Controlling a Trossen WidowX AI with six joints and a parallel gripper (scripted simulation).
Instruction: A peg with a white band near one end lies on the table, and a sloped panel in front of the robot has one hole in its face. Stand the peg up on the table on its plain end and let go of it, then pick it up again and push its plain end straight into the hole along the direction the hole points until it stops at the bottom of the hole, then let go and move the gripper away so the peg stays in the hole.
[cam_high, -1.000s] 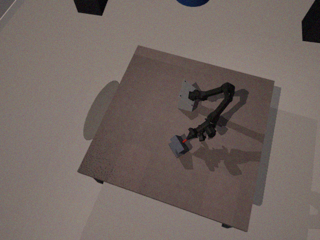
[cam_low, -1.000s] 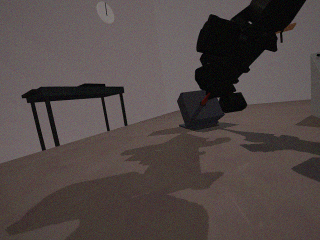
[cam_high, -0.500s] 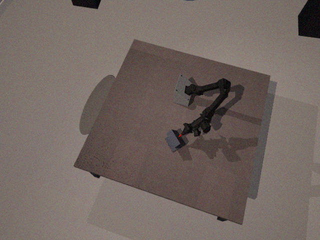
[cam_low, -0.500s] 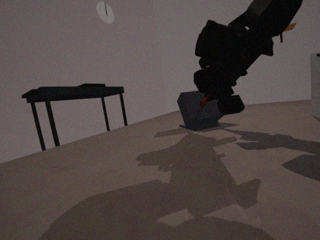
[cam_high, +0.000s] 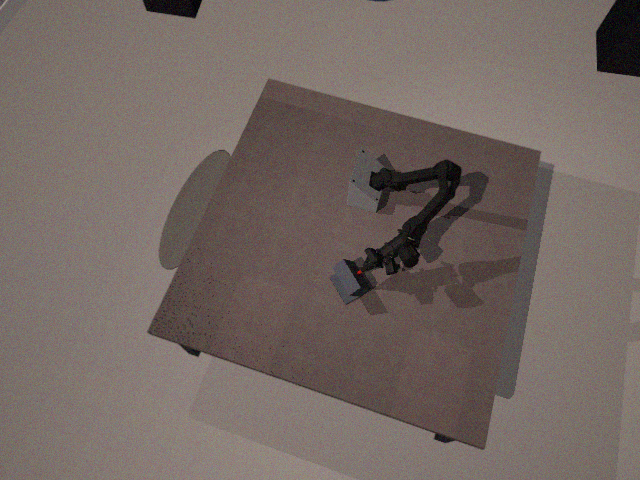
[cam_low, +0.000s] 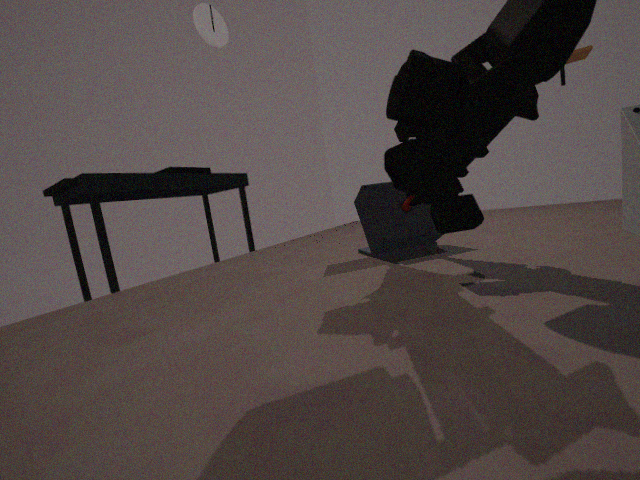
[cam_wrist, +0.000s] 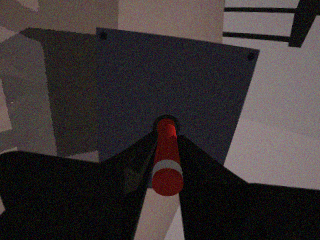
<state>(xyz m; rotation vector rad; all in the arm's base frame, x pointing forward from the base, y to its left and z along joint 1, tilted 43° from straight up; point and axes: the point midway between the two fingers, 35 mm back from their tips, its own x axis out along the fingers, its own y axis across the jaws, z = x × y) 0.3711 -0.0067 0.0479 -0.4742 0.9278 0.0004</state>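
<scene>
The red peg is 10 mm behind my gripper tip, 10 mm to the left of it and 10 mm above it. The rest, counted from my gripper tip: sloped panel (30 mm ahead, 30 mm to the right, 20 mm below).
</scene>
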